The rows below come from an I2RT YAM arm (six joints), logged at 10 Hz.
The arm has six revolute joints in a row. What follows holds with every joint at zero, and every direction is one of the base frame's. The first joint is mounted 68 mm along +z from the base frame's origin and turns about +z. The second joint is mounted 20 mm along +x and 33.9 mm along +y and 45.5 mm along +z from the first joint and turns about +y. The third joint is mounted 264 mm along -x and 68.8 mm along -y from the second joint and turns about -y. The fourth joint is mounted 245 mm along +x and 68.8 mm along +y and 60 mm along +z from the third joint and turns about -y. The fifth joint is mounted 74 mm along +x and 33.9 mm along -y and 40.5 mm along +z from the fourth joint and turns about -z. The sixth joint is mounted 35.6 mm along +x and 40.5 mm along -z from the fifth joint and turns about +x. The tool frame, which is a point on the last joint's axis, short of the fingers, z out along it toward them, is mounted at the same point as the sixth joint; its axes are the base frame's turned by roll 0, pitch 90 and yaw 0 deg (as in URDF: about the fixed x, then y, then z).
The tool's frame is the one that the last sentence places.
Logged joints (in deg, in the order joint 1, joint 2, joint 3, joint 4, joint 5, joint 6), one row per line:
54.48 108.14 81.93 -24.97 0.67 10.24
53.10 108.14 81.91 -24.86 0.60 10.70
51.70 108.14 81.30 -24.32 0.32 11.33
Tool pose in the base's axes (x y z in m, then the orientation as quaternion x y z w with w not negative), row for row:
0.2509 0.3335 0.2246 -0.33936 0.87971 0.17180 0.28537
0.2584 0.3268 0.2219 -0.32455 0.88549 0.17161 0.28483
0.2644 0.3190 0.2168 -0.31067 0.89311 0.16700 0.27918
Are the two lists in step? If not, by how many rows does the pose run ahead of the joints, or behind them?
The pose runs 1 row ahead of the joints: the pose in row i belongs to the joints in row i + 1.
